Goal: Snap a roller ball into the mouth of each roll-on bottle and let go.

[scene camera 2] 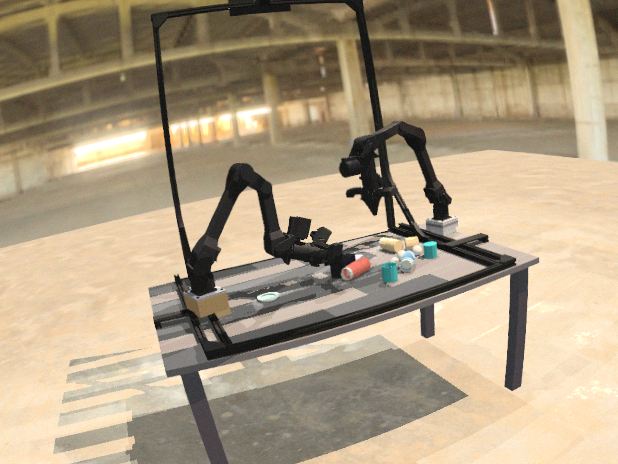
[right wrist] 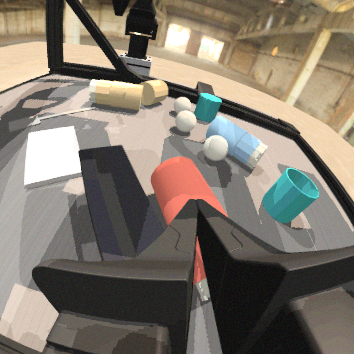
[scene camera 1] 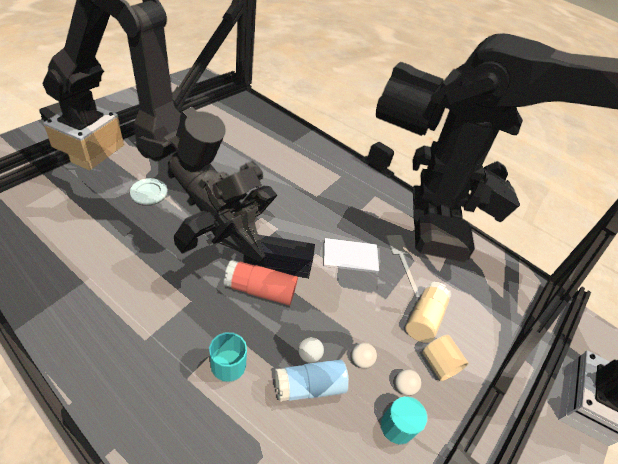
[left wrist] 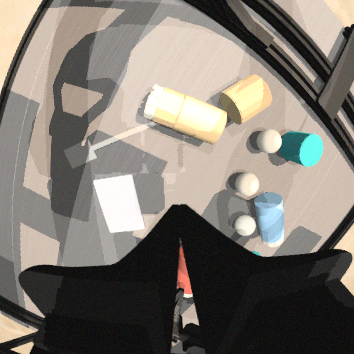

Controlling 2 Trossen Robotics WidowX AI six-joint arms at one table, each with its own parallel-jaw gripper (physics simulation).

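Frame: origin at the left arm's base, x ahead, y down, z left, level; millimetres.
Where they show: left gripper, fingertip midpoint: (scene camera 2: pixel 375 215) (right wrist: pixel 118 15) (left wrist: pixel 178 210); right gripper, fingertip midpoint: (scene camera 2: pixel 349 259) (right wrist: pixel 194 205) (scene camera 1: pixel 262 259) (left wrist: pixel 181 288); left arm's base at its link origin: (scene camera 2: pixel 441 218) (right wrist: pixel 136 56) (scene camera 1: pixel 616 392); right arm's base at its link origin: (scene camera 2: pixel 203 290) (scene camera 1: pixel 80 117).
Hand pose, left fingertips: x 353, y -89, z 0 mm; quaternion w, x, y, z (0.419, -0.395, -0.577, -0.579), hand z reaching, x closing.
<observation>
Things, the pixels of their top centre, and the offset from my left fingertips.
- red bottle at its top centre: (right wrist: pixel 207 204) (scene camera 1: pixel 261 273) (left wrist: pixel 191 281) (scene camera 2: pixel 354 262) dx +186, dy +101, dz +101 mm
- light blue bottle at its top centre: (scene camera 1: pixel 313 373) (right wrist: pixel 242 129) (left wrist: pixel 277 227) (scene camera 2: pixel 406 255) dx +43, dy +102, dz +197 mm
- yellow bottle at its top centre: (left wrist: pixel 186 113) (scene camera 1: pixel 434 303) (right wrist: pixel 117 81) (scene camera 2: pixel 390 238) dx -62, dy +101, dz -3 mm
- second ball at its top centre: (scene camera 1: pixel 367 349) (left wrist: pixel 252 188) (right wrist: pixel 188 111) dx -3, dy +111, dz +121 mm
- third ball at its top centre: (scene camera 1: pixel 412 377) (left wrist: pixel 275 142) (right wrist: pixel 184 97) (scene camera 2: pixel 416 245) dx -74, dy +111, dz +125 mm
- black block at its top centre: (right wrist: pixel 118 200) (scene camera 1: pixel 280 245) (scene camera 2: pixel 342 258) dx +191, dy +97, dz +42 mm
- white slab at its top centre: (right wrist: pixel 52 148) (left wrist: pixel 119 205) (scene camera 1: pixel 351 254) dx +96, dy +141, dz -50 mm
- thin spatula-like tool at its top centre: (left wrist: pixel 107 141) (scene camera 1: pixel 405 264) (right wrist: pixel 54 114) dx +5, dy +145, dz -91 mm
- yellow cap at its top centre: (left wrist: pixel 253 97) (scene camera 1: pixel 451 350) (right wrist: pixel 154 80) (scene camera 2: pixel 411 237) dx -109, dy +100, dz +63 mm
- upright open teal cup at its top centre: (right wrist: pixel 302 181) (scene camera 1: pixel 228 349) (scene camera 2: pixel 389 264) dx +152, dy +97, dz +231 mm
- upside-down teal cup at its top centre: (scene camera 1: pixel 409 414) (left wrist: pixel 311 150) (right wrist: pixel 210 96) (scene camera 2: pixel 429 243) dx -87, dy +101, dz +181 mm
- pale dish at its top centre: (scene camera 1: pixel 148 190) (scene camera 2: pixel 268 295) dx +480, dy +138, dz +41 mm
A red bottle (scene camera 1: pixel 265 285) (right wrist: pixel 180 182), a light blue bottle (scene camera 1: pixel 322 380) (left wrist: pixel 270 215) and a yellow bottle (scene camera 1: pixel 429 314) (left wrist: pixel 192 116) lie on their sides, each with a whitish end. Three pale balls lie loose: one ball (scene camera 1: pixel 311 349) (right wrist: pixel 215 148) beside the blue bottle, a second ball (scene camera 1: pixel 364 355) (right wrist: pixel 185 121) near it, a third ball (scene camera 1: pixel 408 382) (left wrist: pixel 269 141) near an upside-down teal cup. My right gripper (scene camera 1: pixel 261 256) (right wrist: pixel 194 205) is shut and empty, low by the red bottle and a black block. My left gripper (scene camera 2: pixel 375 213) (left wrist: pixel 178 210) is shut and empty, high above the table.
The black block (right wrist: pixel 112 200) lies along the red bottle. A white slab (scene camera 1: pixel 351 254), a thin spatula-like tool (scene camera 1: pixel 408 272), a yellow cap (scene camera 1: pixel 445 357), an upright open teal cup (scene camera 1: pixel 228 367), the upside-down teal cup (scene camera 1: pixel 404 420) and a pale dish (scene camera 1: pixel 148 191) are on the table.
</observation>
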